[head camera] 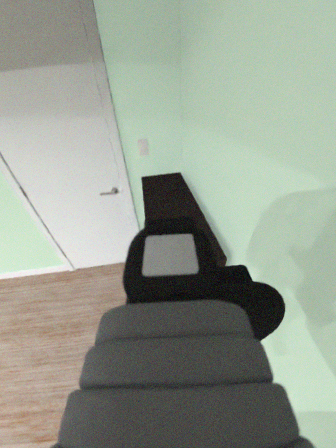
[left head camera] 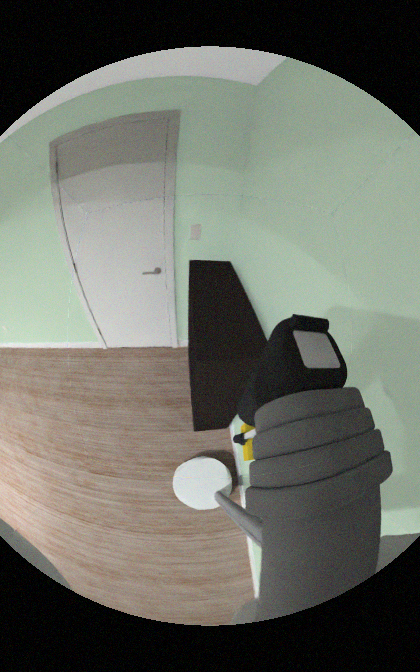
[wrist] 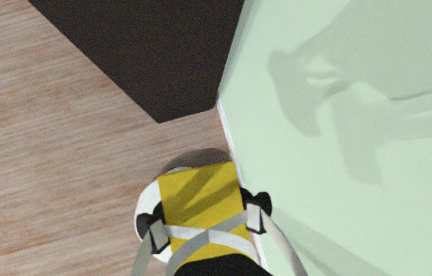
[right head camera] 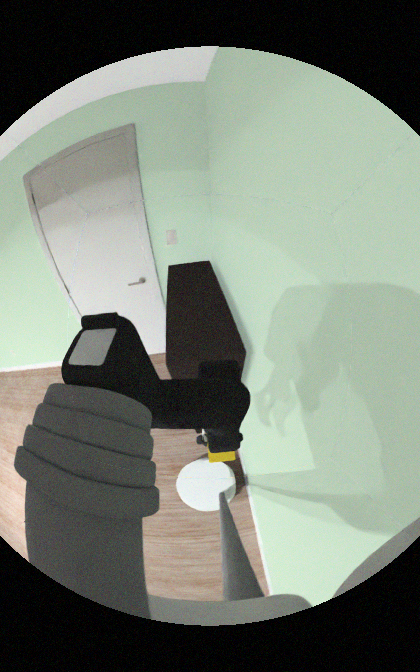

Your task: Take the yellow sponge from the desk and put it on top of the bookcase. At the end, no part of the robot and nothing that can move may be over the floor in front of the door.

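Frame: origin at the robot's base, x right, y back, z down, level; centimetres.
Seen in the pictures: gripper, fingertip midpoint: [wrist: 204, 209].
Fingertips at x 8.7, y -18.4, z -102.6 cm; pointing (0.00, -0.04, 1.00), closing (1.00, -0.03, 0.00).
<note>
A point is followed by its place in that frame.
The yellow sponge [left head camera: 248, 453] [right head camera: 221, 456] [wrist: 200, 192] @[x 8.6, y -20.6, z -106.8 cm] is held between the two fingertips of my gripper [right head camera: 221, 442] [wrist: 204, 209] @[x 8.7, y -18.4, z -102.6 cm], which is shut on it. In the left head view the arm hides part of the sponge and gripper. The dark brown bookcase [head camera: 167, 197] @[x -1.2, y -92.1, z -103.2 cm] [left head camera: 215, 305] [right head camera: 197, 305] [wrist: 150, 55] @[x 2.2, y -44.9, z -77.0 cm] stands against the green wall, beyond the sponge in the wrist view. The sponge is apart from it, off its near end. The wrist covers part of the bookcase in the head views. The desk does not show.
The white door [head camera: 60, 200] @[x -89.7, y -126.0, z -87.1 cm] [left head camera: 117, 240] [right head camera: 95, 225] stands left of the bookcase, with wooden floor [head camera: 45, 340] @[x -113.7, y -48.9, z 2.8 cm] [left head camera: 125, 400] in front. The green wall [head camera: 260, 110] @[x 22.8, y -54.9, z -148.0 cm] [wrist: 310, 165] @[x 27.5, y -19.5, z -84.8 cm] runs along the right. A white round disc [left head camera: 197, 482] [right head camera: 202, 485] shows low below the gripper, near the wall.
</note>
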